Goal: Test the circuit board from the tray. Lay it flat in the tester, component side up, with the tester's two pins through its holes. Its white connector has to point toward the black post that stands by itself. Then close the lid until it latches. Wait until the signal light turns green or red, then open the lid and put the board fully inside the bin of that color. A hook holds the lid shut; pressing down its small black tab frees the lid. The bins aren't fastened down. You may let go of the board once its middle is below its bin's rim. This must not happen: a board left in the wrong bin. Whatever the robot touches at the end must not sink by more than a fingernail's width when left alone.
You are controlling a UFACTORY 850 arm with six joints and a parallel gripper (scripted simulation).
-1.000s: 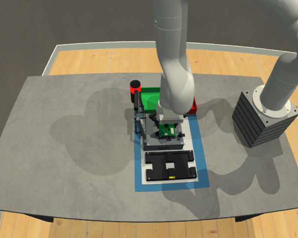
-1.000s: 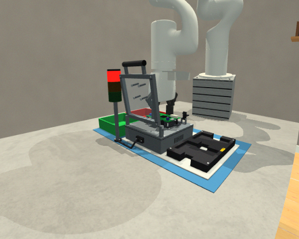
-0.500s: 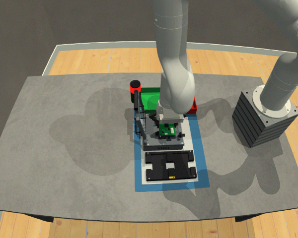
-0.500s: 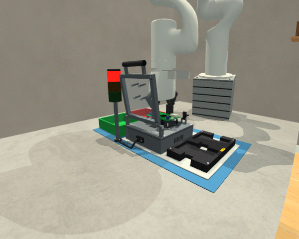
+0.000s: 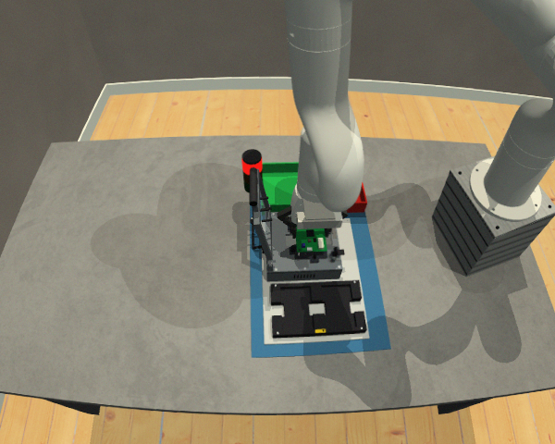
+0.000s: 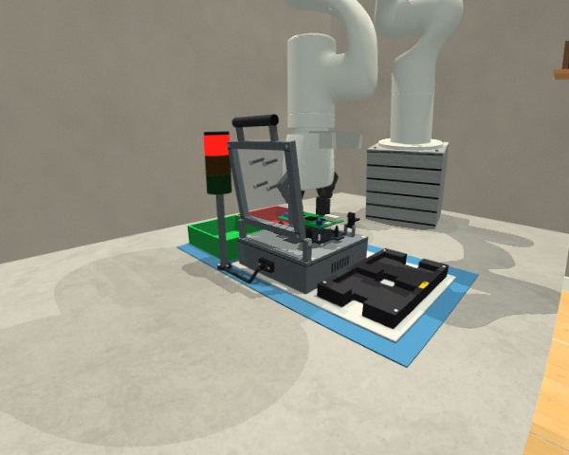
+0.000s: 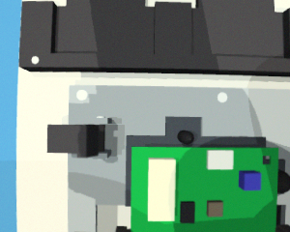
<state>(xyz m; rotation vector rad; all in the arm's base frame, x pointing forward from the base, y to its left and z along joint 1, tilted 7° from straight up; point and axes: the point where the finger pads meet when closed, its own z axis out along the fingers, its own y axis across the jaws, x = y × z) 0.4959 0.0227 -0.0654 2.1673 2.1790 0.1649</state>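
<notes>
The tester bed is 10 mm ahead of my hand, 10 mm to the left of it and 30 mm below it. From my hand the other things lie so: tester lid 120 mm ahead, 80 mm above; green circuit board 10 mm below; black latch block 60 mm behind, 60 mm to the left, 10 mm below.
</notes>
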